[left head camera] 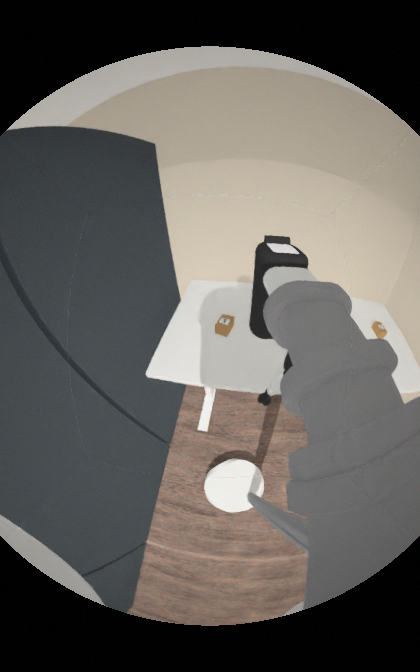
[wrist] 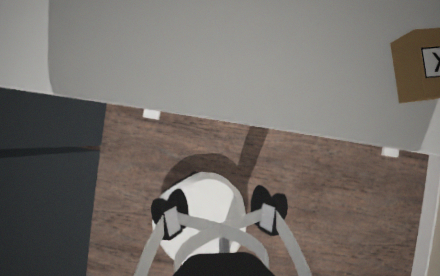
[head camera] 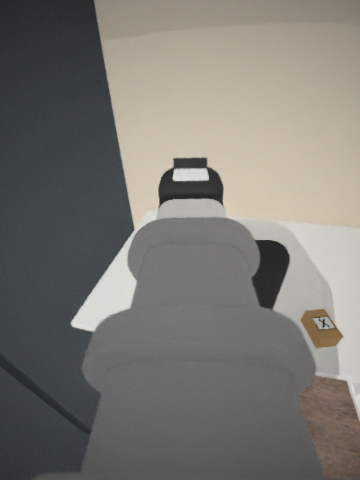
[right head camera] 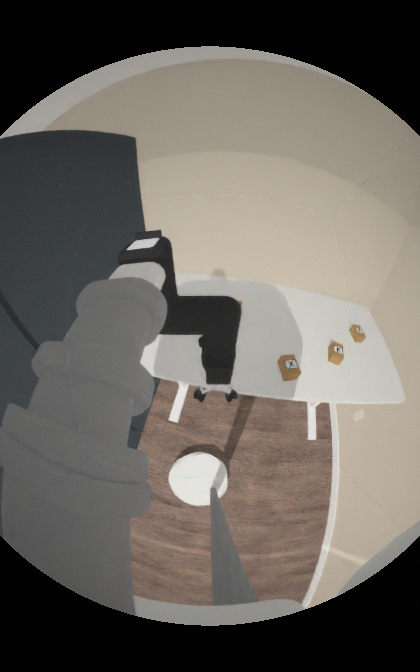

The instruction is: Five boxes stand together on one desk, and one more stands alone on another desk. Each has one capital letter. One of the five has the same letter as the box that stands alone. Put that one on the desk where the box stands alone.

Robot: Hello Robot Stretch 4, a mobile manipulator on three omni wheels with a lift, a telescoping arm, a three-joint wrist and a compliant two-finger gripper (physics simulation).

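Where they show: gripper, between the fingertips: (wrist: pixel 219 202); robot's base, origin of its link: (wrist: pixel 202 212).
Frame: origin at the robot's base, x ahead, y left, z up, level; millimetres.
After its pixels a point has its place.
Note:
My gripper (right head camera: pixel 215 395) (wrist: pixel 219 202) {x 291, y -88, z 1035 mm} is open and empty, pointing down off the front edge of the white desk (head camera: pixel 112 285) {x 632, y 289, z 922 mm} (left head camera: pixel 172 355) (right head camera: pixel 260 325) (wrist: pixel 200 55) {x 471, y -68, z 922 mm}. The box with X (head camera: pixel 317 335) {x 412, y -354, z 960 mm} (right head camera: pixel 288 372) (wrist: pixel 409 72) {x 433, y -352, z 952 mm} stands near the desk's front edge, right of the gripper. The box with K (right head camera: pixel 334 355) and another box (right head camera: pixel 356 336), its letter too small to read, stand farther right. A box (left head camera: pixel 223 328) stands at the left, its letter unclear. A sliver of a box (right head camera: pixel 240 303) shows behind the black wrist. The box that stands alone and its desk do not show.
A tall dark panel (head camera: pixel 50 150) (left head camera: pixel 90 310) (right head camera: pixel 65 200) (wrist: pixel 45 200) stands left of the desk. A white round disc (left head camera: pixel 227 487) (right head camera: pixel 192 480) (wrist: pixel 210 192) {x 135, y -50, z 187 mm} is low over the wooden floor in front. A beige wall (head camera: pixel 240 125) {x 1161, y -238, z 1374 mm} rises behind the desk. My arm covers much of the head view.

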